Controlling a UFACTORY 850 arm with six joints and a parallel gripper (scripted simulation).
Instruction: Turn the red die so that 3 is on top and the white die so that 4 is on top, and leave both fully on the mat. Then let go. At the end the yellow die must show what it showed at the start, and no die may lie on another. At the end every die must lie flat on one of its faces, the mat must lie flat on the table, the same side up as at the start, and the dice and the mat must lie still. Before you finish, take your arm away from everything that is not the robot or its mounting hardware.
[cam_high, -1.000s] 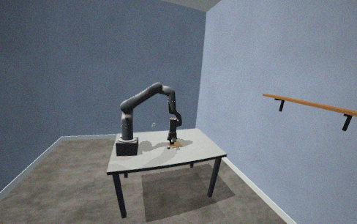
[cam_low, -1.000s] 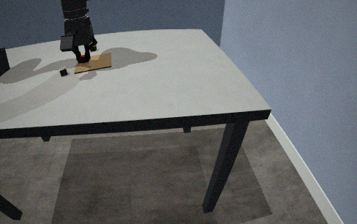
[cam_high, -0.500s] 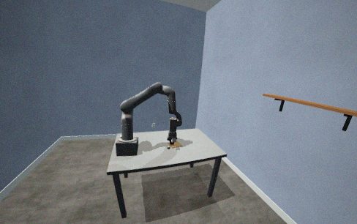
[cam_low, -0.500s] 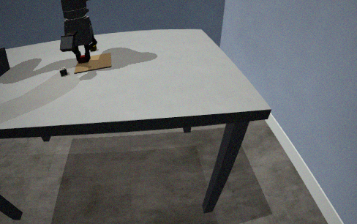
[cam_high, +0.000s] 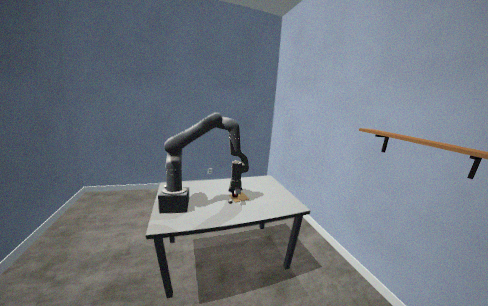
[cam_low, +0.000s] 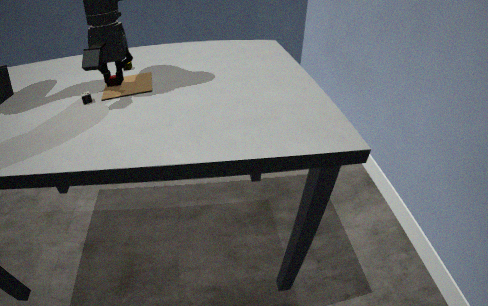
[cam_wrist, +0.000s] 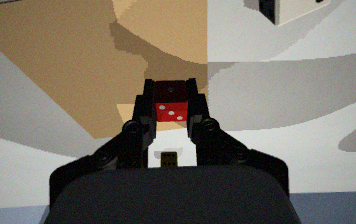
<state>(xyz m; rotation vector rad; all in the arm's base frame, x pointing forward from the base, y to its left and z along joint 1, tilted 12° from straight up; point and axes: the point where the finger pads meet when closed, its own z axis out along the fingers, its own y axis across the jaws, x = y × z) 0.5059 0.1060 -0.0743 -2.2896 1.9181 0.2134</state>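
My hand is 10 mm above the red die. Also, from my hand: tan mat 40 mm ahead, 30 mm below, 10 mm to the left; white die 80 mm to the right, 50 mm behind, 20 mm below; yellow die 140 mm to the left, 20 mm below, 20 mm behind.
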